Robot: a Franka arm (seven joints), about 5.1 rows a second.
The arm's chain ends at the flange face. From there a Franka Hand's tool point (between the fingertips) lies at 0.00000 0.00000 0.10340 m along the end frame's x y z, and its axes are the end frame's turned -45 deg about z.
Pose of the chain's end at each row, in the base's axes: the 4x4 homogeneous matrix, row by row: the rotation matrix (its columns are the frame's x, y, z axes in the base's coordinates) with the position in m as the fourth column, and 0 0 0 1 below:
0.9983 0.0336 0.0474 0.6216; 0.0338 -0.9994 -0.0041 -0.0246; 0.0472 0.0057 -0.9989 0.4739; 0 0 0 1
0.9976 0.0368 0.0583 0.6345; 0.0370 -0.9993 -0.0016 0.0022; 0.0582 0.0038 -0.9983 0.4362; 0 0 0 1
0.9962 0.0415 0.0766 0.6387; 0.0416 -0.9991 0.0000 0.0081; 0.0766 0.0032 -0.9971 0.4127; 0 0 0 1
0.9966 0.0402 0.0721 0.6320; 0.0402 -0.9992 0.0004 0.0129; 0.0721 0.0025 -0.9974 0.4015; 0 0 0 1
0.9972 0.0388 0.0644 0.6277; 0.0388 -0.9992 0.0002 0.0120; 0.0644 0.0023 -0.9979 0.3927; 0 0 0 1
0.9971 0.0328 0.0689 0.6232; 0.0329 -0.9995 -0.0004 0.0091; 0.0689 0.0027 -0.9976 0.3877; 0 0 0 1
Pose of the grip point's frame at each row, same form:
0.6821 0.7297 0.0474 0.6265; 0.7306 -0.6828 -0.0041 -0.0250; 0.0293 0.0374 -0.9989 0.3706; 0 0 0 1
0.6794 0.7314 0.0583 0.6405; 0.7328 -0.6804 -0.0016 0.0020; 0.0385 0.0438 -0.9983 0.3330; 0 0 0 1
0.6751 0.7338 0.0766 0.6466; 0.7359 -0.6771 0.0000 0.0081; 0.0519 0.0564 -0.9971 0.3096; 0 0 0 1
0.6763 0.7331 0.0721 0.6395; 0.7350 -0.6781 0.0004 0.0129; 0.0492 0.0528 -0.9974 0.2984; 0 0 0 1
0.6777 0.7326 0.0644 0.6344; 0.7340 -0.6791 0.0002 0.0120; 0.0439 0.0472 -0.9979 0.2895; 0 0 0 1
0.6819 0.7282 0.0689 0.6303; 0.7300 -0.6835 -0.0004 0.0091; 0.0468 0.0506 -0.9976 0.2845; 0 0 0 1

